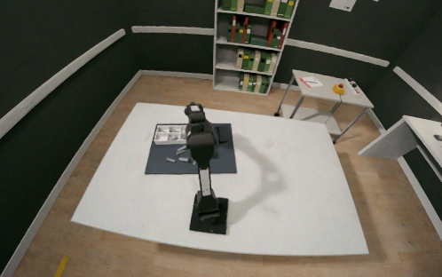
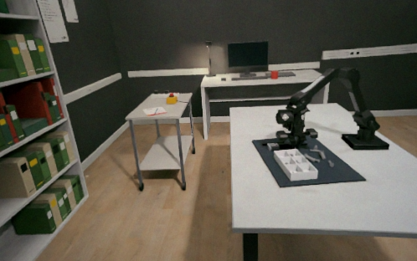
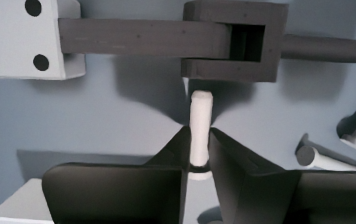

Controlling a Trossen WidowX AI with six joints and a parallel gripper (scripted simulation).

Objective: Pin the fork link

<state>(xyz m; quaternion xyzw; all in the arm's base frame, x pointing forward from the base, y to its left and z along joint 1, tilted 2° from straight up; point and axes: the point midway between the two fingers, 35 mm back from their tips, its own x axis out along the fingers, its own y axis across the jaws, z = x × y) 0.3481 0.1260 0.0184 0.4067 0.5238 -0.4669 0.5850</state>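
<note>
My hand is 50 mm to the left of the eye plate, 30 mm short of it and 30 mm above it. The rest, counted from my hand: dark blue mat (50 mm below, 40 mm to the left, 10 mm behind); grey block (100 mm ahead, 30 mm to the right, 30 mm below); pin (100 mm behind, 40 mm to the right, 40 mm below).
</note>
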